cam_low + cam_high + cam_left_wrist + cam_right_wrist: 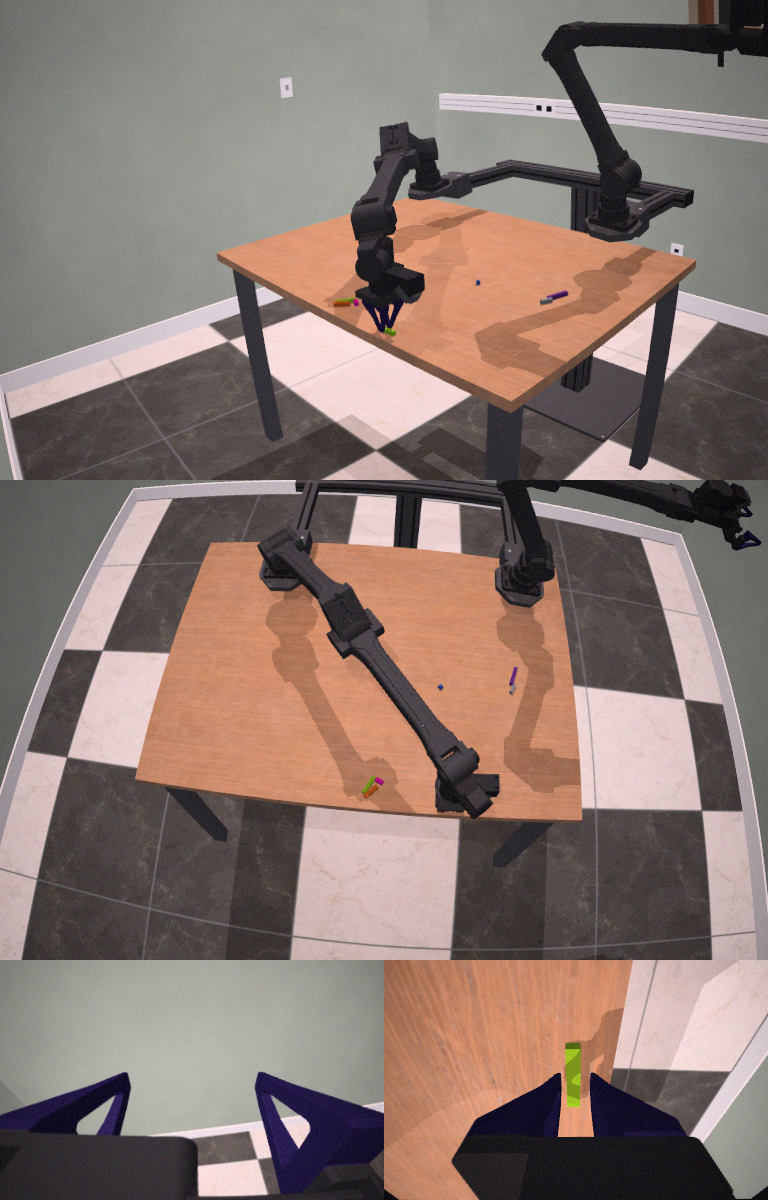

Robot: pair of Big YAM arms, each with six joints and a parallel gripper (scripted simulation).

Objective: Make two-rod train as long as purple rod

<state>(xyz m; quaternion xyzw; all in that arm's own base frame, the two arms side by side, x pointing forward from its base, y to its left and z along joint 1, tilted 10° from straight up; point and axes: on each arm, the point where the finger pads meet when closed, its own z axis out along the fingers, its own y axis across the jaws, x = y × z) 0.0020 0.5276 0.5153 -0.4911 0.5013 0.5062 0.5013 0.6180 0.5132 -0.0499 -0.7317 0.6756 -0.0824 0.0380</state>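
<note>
My right hand is 33 cm past the blue rod, 2 cm to the left of it and 1 cm above it. From my right hand the other things lie so: grey rod 34 cm behind, 19 cm to the left, 1 cm below; magenta rod 17 cm to the right, 5 cm behind, 1 cm below; orange rod 18 cm to the right, 2 cm behind, 1 cm below.
</note>
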